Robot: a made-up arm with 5 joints.
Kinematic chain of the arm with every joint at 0, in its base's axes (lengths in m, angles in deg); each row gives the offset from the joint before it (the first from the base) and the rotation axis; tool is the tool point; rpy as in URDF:
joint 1: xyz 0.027 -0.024 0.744 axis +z
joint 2: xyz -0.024 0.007 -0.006 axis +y
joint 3: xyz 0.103 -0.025 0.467 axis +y
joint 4: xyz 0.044 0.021 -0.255 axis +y
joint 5: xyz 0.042 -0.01 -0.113 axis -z
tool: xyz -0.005 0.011 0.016 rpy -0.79 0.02 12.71
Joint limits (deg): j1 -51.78..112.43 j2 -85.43..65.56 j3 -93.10..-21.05 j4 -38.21..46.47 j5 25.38..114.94
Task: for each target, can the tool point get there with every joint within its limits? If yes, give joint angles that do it. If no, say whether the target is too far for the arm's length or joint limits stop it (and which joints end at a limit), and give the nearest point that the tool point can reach.
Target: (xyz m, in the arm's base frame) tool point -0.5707 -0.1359 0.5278
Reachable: no: joint limits stop it (at a limit: joint 1, joint 2, joint 3) | nearest point -0.0555 0.1627 0.5726 | short by 0.597 m
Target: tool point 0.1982 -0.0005 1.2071
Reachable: yes | joints 7.68 -30.22 -38.71 -28.91 76.79
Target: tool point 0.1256 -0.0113 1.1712
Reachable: yes | joints 8.61 -42.18 -33.02 -7.65 91.26
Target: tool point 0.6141 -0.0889 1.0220
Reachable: yes | joints -5.96 20.99 -82.73 18.07 98.05
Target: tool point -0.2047 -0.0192 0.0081
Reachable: no: joint limits stop it (at a limit: joint 1, joint 2) | nearest point -0.0883 0.2532 0.4981 | short by 0.573 m
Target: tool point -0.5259 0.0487 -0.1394
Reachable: no: too far | nearest point -0.1221 0.3282 0.4756 | short by 0.787 m
